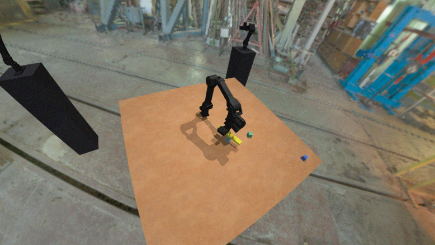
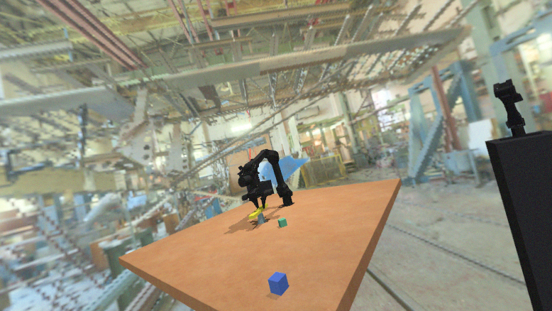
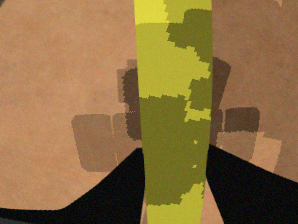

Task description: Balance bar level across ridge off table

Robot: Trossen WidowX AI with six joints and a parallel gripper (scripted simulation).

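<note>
Now: gripper tip 30 mm short of the yellow bar and 10 mm to the right of it. Round my gripper tip: blue cube: 470 mm to the left, 450 mm ahead, 50 mm below; then green cube: 200 mm to the left, 70 mm ahead, 50 mm below.
</note>
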